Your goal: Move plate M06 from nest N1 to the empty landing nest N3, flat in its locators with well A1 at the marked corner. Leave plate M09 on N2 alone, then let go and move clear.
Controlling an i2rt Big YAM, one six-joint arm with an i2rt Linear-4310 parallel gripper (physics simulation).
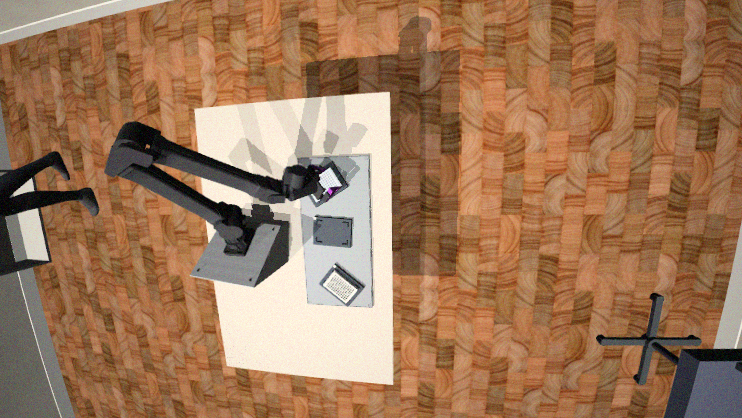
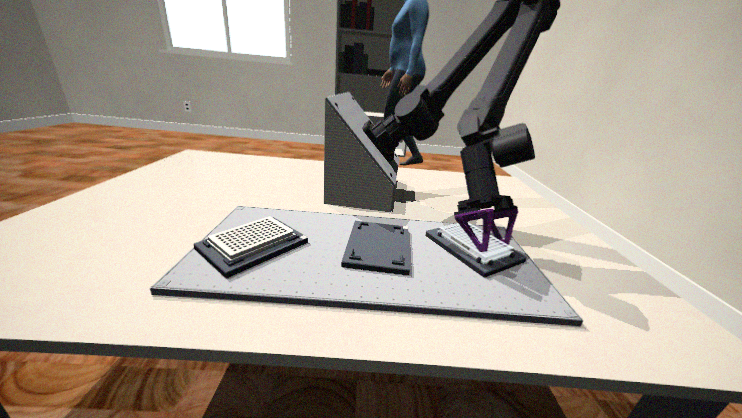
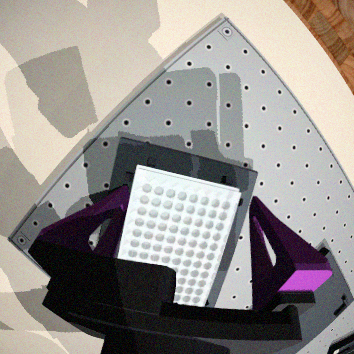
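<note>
A white, pale well plate [image 1: 330, 177] [image 2: 456, 237] [image 3: 182, 215] sits in a dark nest [image 2: 441, 242] [image 3: 220, 166]; I take it for M06 on N1, though no label is readable. My gripper [image 1: 325, 180] [image 2: 495, 245] [image 3: 188, 196] is open, with its purple fingers apart on either side of this plate; their exact height is hard to tell. The empty dark nest with corner locators, N3, [image 1: 332, 231] [image 2: 378, 246] is in the middle. A cream plate [image 1: 341, 286] [image 2: 252, 237], apparently M09, sits on the other nest [image 2: 228, 267]. The marked corners cannot be made out.
All three nests stand on a grey perforated board [image 1: 363, 207] [image 2: 321, 288] [image 3: 280, 130] on the cream table [image 1: 306, 337] [image 2: 129, 321]. The arm's slanted base [image 1: 236, 267] [image 2: 355, 166] stands behind the board. A person [image 2: 410, 41] stands beyond the table.
</note>
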